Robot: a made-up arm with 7 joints. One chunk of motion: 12 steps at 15 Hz.
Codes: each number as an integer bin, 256 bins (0 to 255) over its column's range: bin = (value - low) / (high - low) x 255, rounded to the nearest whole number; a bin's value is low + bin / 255 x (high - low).
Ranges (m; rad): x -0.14..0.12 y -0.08..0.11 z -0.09..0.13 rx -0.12..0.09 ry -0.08..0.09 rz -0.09..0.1
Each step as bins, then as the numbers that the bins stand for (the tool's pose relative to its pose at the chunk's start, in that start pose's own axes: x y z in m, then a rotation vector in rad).
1 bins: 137 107 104 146 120 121
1 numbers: -0.0003 -0.0003 -0.0003 0.0002 0.0000 0.0002
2 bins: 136 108 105 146 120 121
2 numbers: -0.0013 0.0005 0.0006 0.0002 0.0000 0.0002
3 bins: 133 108 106 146 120 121
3 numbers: -0.0044 0.0005 0.0015 0.0002 0.0000 0.0002
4 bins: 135 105 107 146 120 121
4 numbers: -0.0024 -0.0018 0.0023 0.0002 0.0000 0.0002
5 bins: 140 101 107 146 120 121
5 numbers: 0.0027 -0.0047 0.0023 0.0002 0.0000 0.0002
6 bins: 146 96 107 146 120 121
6 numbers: 0.0089 -0.0085 0.0023 0.0002 0.0000 0.0002
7 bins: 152 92 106 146 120 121
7 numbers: 0.0150 -0.0115 0.0015 0.0002 0.0000 0.0002
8 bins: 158 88 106 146 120 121
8 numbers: 0.0211 -0.0144 0.0015 0.0002 0.0000 0.0002
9 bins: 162 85 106 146 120 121
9 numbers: 0.0252 -0.0167 0.0015 0.0002 0.0000 0.0002
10 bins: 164 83 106 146 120 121
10 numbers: 0.0272 -0.0182 0.0015 0.0002 0.0000 0.0002
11 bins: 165 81 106 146 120 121
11 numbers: 0.0282 -0.0196 0.0015 0.0002 0.0000 0.0002
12 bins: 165 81 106 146 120 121
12 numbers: 0.0282 -0.0196 0.0015 0.0002 0.0000 0.0002
